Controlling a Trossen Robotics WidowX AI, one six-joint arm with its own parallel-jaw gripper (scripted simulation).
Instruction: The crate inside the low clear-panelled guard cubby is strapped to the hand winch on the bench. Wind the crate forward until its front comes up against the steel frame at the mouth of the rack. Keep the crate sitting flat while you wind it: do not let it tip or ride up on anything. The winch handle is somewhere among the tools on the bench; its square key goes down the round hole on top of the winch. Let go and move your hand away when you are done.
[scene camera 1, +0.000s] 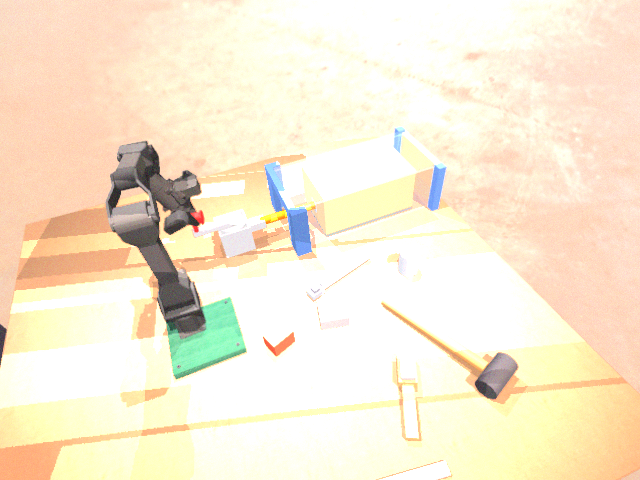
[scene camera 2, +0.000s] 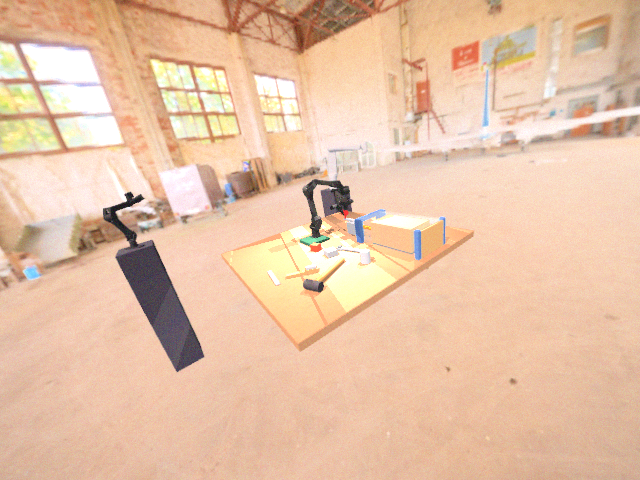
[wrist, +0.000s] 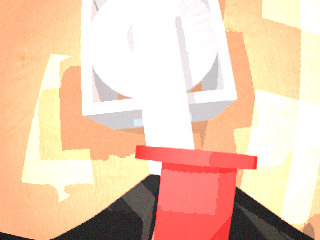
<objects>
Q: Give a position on a hand winch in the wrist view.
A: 108, 63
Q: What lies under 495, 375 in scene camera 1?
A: A mallet.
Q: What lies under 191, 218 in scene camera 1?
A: My gripper.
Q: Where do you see my gripper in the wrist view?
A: At 187, 187
</objects>
